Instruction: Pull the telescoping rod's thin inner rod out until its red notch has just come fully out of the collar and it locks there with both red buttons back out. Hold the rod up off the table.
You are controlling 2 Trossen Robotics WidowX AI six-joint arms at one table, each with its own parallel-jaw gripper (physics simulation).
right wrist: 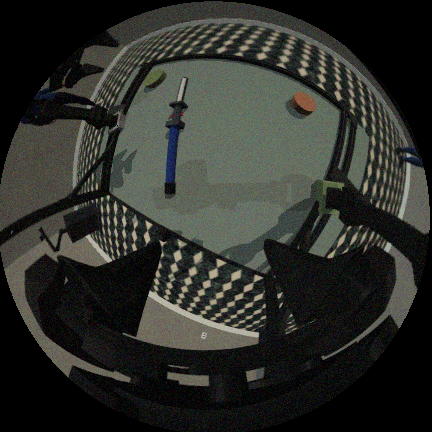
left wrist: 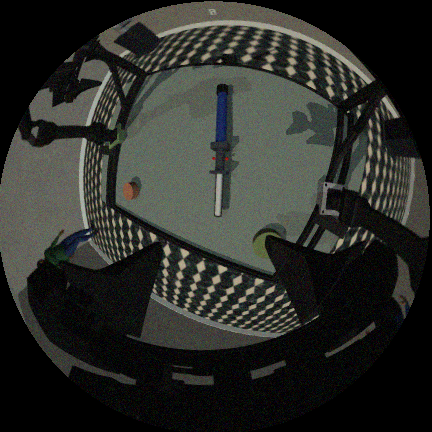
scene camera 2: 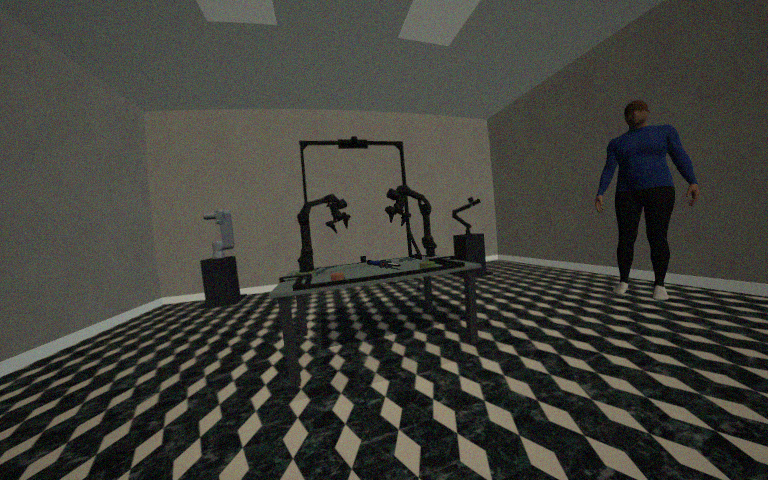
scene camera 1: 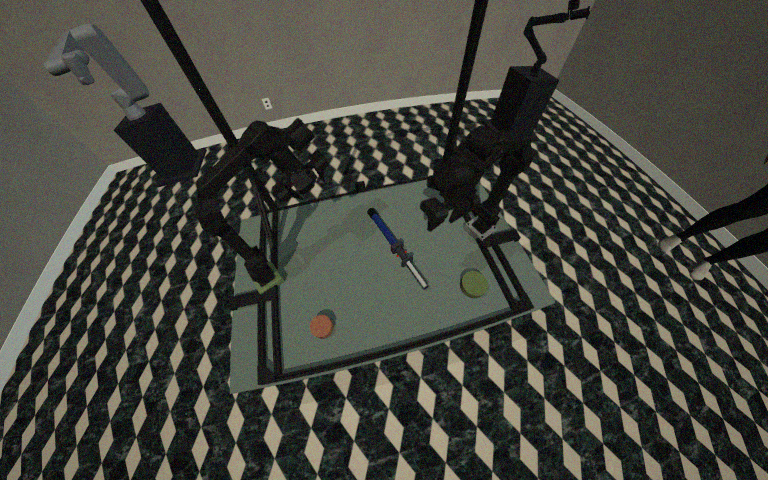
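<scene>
The telescoping rod lies on the green-grey table (scene camera 1: 362, 305). Its blue tube (scene camera 1: 384, 229) (scene camera 2: 374, 262) (left wrist: 221, 117) (right wrist: 172, 152) has a black end cap. Red buttons (left wrist: 214, 158) stick out on both sides of its dark collar (scene camera 1: 400, 250) (left wrist: 219, 164). The pale inner rod (scene camera 1: 417, 273) (left wrist: 218, 195) (right wrist: 182, 90) sticks out of the collar toward the front; no red notch can be made out on it. My left gripper (scene camera 1: 444, 221) (scene camera 2: 398, 219) (left wrist: 213, 244) is open and empty, above the table right of the rod. My right gripper (scene camera 1: 314, 178) (scene camera 2: 340, 229) (right wrist: 212, 246) is open and empty, high at the back left.
An orange disc (scene camera 1: 321, 326) (scene camera 2: 337, 276) (left wrist: 131, 190) (right wrist: 303, 102) lies at the front left. A green disc (scene camera 1: 474, 283) (left wrist: 266, 244) (right wrist: 155, 78) lies right of the inner rod. Black rails (scene camera 1: 396, 349) edge the table, and black posts (scene camera 1: 467, 73) rise behind it.
</scene>
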